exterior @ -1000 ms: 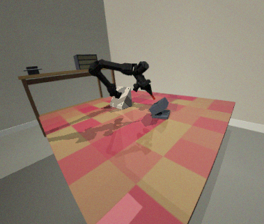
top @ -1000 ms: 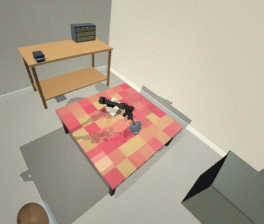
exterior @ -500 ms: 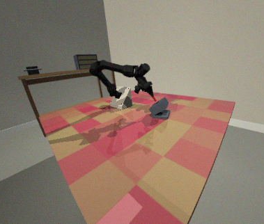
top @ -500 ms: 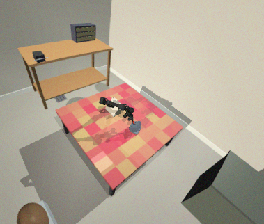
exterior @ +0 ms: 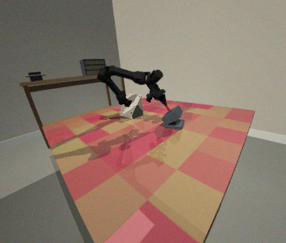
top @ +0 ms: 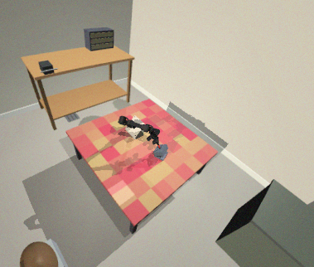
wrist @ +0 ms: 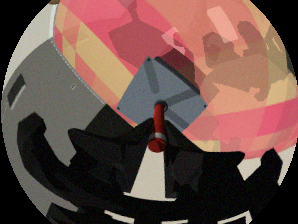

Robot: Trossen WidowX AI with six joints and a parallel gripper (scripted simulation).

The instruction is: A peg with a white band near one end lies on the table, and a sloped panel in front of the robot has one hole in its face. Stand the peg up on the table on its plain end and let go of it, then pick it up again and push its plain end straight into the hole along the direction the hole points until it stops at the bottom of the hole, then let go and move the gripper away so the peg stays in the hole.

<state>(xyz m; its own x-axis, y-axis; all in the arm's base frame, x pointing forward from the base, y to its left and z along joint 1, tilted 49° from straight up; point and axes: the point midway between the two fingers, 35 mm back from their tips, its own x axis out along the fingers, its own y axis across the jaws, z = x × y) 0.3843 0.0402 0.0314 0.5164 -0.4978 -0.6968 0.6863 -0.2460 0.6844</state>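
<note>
My gripper tip is now 10 mm past the red peg and 10 mm below it. Also, from my gripper tip: grey-blue sloped panel (40 mm ahead, 20 mm to the left, 70 mm below).
</note>
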